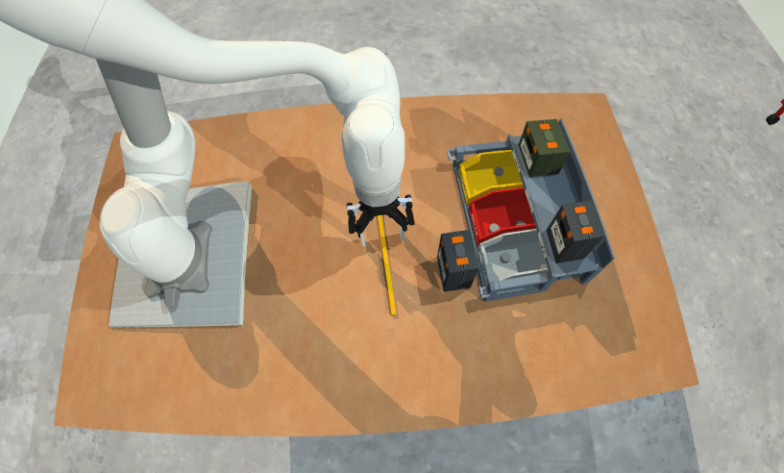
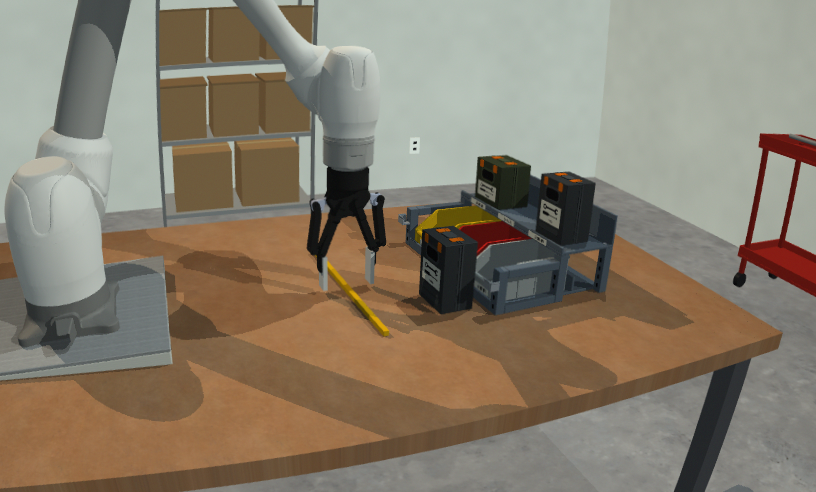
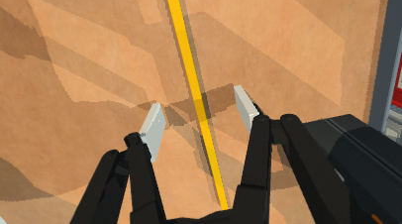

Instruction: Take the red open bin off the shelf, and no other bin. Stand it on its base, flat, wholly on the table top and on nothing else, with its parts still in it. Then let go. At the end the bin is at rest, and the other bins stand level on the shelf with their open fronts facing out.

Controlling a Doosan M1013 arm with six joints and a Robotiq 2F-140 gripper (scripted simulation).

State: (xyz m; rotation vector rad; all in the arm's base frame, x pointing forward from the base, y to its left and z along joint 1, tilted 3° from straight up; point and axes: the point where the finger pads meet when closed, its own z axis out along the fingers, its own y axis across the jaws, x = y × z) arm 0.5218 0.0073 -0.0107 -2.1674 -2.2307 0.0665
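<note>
Right now the yellow bar is 30 mm below my hand. Round my hand: yellow bin 300 mm ahead, 120 mm to the left; dark grey case 160 mm ahead, 100 mm to the right, 30 mm above; red open bin 310 mm ahead, 10 mm to the left.
</note>
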